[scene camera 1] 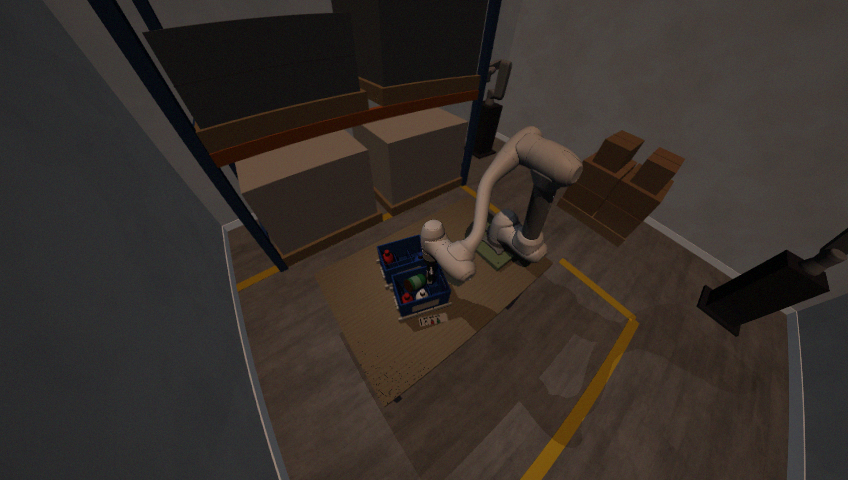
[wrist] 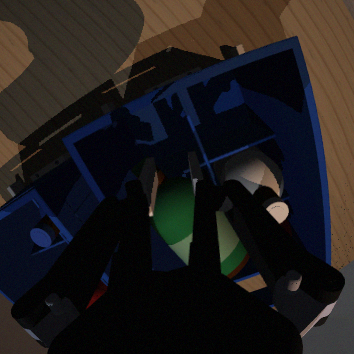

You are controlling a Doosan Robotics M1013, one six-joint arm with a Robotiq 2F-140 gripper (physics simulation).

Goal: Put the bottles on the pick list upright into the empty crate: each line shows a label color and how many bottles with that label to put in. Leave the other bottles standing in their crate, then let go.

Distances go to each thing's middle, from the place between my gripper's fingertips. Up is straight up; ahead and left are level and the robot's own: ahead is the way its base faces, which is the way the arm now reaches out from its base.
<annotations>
I see the green bottle (wrist: 172, 219) 60 mm ahead of my hand, 30 mm to the right of it and 10 mm above it.
</annotations>
